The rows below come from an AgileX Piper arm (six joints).
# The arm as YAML. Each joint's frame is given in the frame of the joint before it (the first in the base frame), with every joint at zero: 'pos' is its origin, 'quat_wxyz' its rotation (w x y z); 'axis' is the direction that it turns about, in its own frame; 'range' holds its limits. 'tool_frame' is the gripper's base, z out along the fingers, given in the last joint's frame.
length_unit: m
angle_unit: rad
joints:
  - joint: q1
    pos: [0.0, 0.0, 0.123]
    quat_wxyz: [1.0, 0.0, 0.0, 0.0]
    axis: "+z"
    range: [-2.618, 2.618]
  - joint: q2
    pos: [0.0, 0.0, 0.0]
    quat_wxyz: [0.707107, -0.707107, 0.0, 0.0]
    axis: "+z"
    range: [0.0, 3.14]
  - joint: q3
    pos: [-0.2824, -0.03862, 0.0]
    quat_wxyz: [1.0, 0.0, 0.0, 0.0]
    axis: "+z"
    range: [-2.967, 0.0]
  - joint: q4
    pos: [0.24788, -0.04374, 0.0]
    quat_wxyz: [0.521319, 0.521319, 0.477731, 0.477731]
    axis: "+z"
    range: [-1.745, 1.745]
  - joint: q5
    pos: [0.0, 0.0, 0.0]
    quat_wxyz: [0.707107, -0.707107, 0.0, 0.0]
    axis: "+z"
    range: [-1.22, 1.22]
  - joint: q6
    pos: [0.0, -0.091, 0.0]
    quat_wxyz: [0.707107, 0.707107, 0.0, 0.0]
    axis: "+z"
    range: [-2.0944, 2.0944]
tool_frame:
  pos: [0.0, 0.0, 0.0]
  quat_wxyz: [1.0, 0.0, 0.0, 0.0]
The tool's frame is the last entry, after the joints.
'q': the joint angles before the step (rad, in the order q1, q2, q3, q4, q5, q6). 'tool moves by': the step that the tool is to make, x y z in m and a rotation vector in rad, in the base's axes. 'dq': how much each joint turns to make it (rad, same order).
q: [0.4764 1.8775 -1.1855 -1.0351 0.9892 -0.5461]
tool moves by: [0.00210 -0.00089 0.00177 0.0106 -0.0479 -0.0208]
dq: [-0.0017 0.0000 -0.0001 -0.0341 -0.0037 0.0629]
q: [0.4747 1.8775 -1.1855 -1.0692 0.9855 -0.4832]
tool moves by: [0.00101 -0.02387 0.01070 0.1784 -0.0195 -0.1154]
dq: [-0.0864 -0.0539 0.0000 0.1448 -0.0708 0.0000]
